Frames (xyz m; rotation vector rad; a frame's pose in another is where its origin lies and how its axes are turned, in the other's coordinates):
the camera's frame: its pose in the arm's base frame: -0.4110 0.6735 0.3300 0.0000 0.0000 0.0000
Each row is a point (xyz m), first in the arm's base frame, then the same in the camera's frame.
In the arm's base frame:
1: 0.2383 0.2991 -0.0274
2: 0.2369 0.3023 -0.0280
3: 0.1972 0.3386 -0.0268
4: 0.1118 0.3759 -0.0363
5: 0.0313 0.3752 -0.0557
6: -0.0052 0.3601 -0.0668
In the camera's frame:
1: 0.6493 -0.3744 -0.3574
2: 0.6479 -0.3712 -0.3580
3: 0.6082 -0.3349 -0.3568
4: 0.5228 -0.2976 -0.3663
5: 0.4423 -0.2983 -0.3857
6: 0.4058 -0.3134 -0.3968

